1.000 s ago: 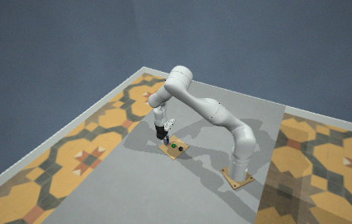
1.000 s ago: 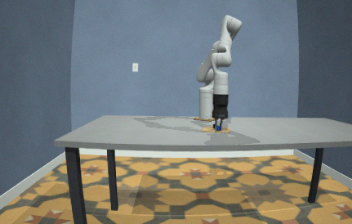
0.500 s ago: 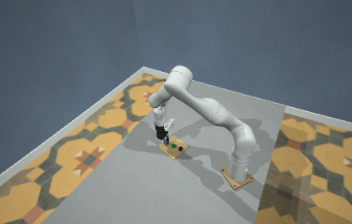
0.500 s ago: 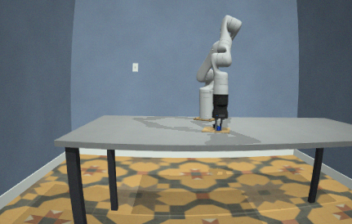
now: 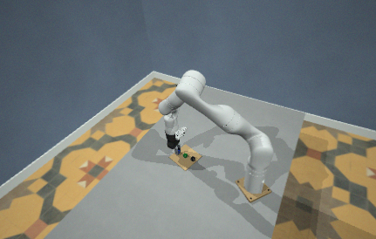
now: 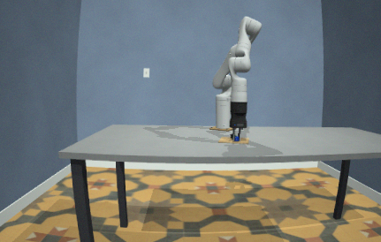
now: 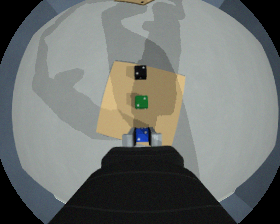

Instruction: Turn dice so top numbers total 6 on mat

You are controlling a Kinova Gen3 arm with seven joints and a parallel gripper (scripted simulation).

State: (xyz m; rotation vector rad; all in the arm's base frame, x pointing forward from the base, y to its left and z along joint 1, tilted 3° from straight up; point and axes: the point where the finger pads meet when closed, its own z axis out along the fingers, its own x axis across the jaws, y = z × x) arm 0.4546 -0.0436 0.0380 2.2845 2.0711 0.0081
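The blue die is 10 mm below my hand. Round my hand: black die: 100 mm behind, 10 mm to the left, 10 mm below; then green die: 50 mm behind, 10 mm to the left, 10 mm below; then tan mat: 50 mm behind, 30 mm below.
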